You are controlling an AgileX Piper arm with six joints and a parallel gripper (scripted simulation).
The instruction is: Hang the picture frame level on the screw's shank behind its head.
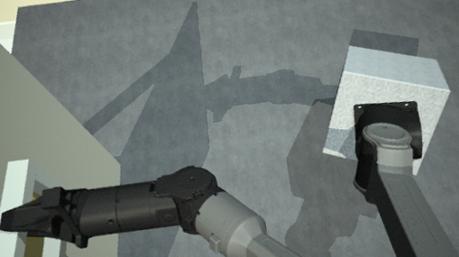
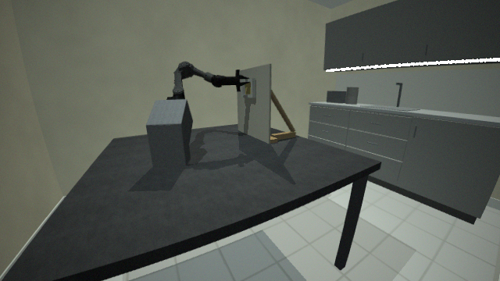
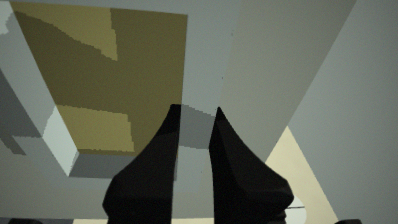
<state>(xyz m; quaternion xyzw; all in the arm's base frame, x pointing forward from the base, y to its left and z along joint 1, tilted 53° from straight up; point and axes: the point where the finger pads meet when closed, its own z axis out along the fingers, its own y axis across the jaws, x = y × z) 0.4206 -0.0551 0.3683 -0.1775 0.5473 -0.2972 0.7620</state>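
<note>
Now: hand 10 mm short of the picture frame, 10 mm to the right of it and 50 mm above it. The rest, counted from my hand: grey wall panel: 30 mm ahead, 160 mm below.
</note>
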